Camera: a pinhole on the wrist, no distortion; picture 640 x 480 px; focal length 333.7 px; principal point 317.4 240.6 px. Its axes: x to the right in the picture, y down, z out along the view. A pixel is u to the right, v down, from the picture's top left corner.
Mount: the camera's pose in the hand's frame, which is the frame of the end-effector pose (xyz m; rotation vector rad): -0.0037 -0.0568 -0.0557 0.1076 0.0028 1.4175
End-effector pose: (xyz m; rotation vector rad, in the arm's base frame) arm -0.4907 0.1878 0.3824 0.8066 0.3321 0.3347
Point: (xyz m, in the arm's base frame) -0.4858 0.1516 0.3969
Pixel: 499.8 327.4
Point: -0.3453 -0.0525 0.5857
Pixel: 363.1 268.1
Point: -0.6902 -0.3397 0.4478
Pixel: outside the picture
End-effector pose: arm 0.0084 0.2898 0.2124 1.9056 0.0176 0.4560
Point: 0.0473 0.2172 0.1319
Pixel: 345.7 270.2
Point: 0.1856 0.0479 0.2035
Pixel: 459.4 172.4
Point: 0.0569 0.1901 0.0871
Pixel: 288.1 279.1
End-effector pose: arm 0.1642 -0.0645 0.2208 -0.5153 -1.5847 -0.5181
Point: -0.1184 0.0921 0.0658
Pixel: 326.4 379.4
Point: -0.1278 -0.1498 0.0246
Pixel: 48.5 455.3
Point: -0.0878 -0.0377 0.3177
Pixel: 273.1 110.7
